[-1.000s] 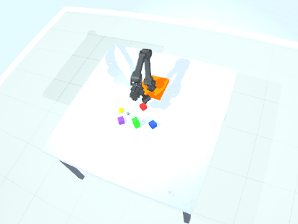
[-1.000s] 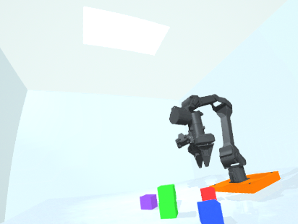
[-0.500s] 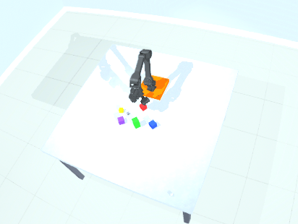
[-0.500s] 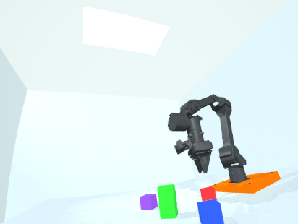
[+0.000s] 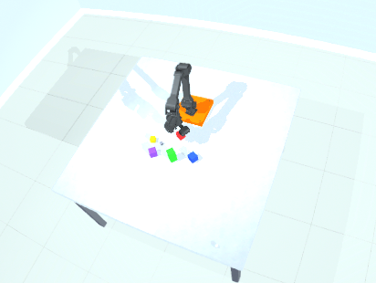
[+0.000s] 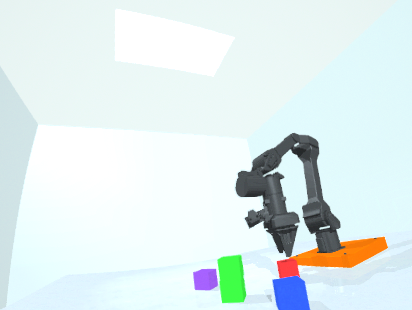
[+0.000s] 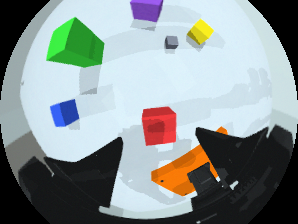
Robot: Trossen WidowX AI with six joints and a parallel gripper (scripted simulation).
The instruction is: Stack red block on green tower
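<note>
Right now the red block is 4 cm below my gripper tip. Also, from my gripper tip: small yellow block 11 cm ahead, 15 cm to the right, 4 cm below; blue block 10 cm ahead, 16 cm to the left, 4 cm below; purple block 19 cm ahead, 8 cm to the right, 4 cm below.
</note>
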